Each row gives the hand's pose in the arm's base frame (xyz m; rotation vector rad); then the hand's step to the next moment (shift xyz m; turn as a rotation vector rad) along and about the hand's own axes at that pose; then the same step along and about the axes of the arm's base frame.
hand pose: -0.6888 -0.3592 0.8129 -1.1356 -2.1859 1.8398
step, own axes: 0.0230 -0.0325 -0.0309 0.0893 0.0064 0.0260
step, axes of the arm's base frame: -0.0173 0.0381 0.0281 -0.0744 0.0291 -0.0481
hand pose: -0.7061 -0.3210 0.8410 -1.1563 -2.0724 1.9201
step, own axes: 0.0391 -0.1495 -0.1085 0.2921 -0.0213 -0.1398
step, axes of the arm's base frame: -0.0380 0.1225 0.1386 -0.1421 0.2823 -0.0736
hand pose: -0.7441 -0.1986 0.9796 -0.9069 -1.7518 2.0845
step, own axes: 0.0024 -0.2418 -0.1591 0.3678 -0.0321 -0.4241
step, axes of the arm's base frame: 0.0515 0.1824 0.2188 -0.0275 0.5516 -0.1055
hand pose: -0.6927 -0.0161 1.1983 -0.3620 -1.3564 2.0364
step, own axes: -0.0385 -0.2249 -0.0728 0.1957 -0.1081 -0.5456
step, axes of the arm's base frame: 0.1516 0.0827 0.1659 0.1962 0.5449 -0.1105
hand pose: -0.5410 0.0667 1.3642 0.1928 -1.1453 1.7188
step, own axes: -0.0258 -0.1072 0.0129 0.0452 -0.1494 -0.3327
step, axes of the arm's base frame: 0.0933 -0.0233 0.0555 0.2214 0.2867 -0.0619
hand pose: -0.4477 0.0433 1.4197 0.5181 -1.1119 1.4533
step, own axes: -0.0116 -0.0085 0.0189 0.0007 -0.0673 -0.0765
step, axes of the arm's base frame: 0.0053 -0.0231 0.0017 0.0839 0.0567 -0.0112
